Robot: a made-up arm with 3 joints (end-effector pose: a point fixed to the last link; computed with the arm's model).
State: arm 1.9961 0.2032 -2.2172
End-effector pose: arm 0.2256 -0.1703 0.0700 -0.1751 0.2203 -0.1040
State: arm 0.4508 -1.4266 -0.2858
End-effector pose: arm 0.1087 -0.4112 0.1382 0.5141 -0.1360 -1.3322
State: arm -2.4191 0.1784 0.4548
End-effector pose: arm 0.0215 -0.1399 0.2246 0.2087 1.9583 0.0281
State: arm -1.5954 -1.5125 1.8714
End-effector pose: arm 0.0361 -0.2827 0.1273 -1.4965 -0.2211 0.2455
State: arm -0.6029 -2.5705 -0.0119
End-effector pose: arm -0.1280 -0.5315 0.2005 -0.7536 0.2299 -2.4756
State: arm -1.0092 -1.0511 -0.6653
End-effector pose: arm -0.0643 -0.3223 0.0461 -0.2007 1.5025 -1.1558
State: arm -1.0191 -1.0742 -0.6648
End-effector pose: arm -0.0656 -0.3269 0.0467 -0.2114 1.5030 -1.1811
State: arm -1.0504 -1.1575 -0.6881
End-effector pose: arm -0.0725 -0.3417 0.0490 -0.2342 1.5198 -1.2788
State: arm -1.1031 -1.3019 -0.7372
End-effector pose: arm -0.0858 -0.3662 0.0557 -0.2687 1.5430 -1.4525
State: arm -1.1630 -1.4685 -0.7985
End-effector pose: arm -0.1021 -0.3924 0.0680 -0.3054 1.5510 -1.6569
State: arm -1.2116 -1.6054 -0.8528
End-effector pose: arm -0.1155 -0.4120 0.0815 -0.3314 1.5402 -1.8275
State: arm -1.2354 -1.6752 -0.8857
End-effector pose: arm -0.1223 -0.4209 0.0892 -0.3386 1.5298 -1.9167
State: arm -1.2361 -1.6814 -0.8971
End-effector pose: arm -0.1233 -0.4209 0.0895 -0.3300 1.5332 -1.9283
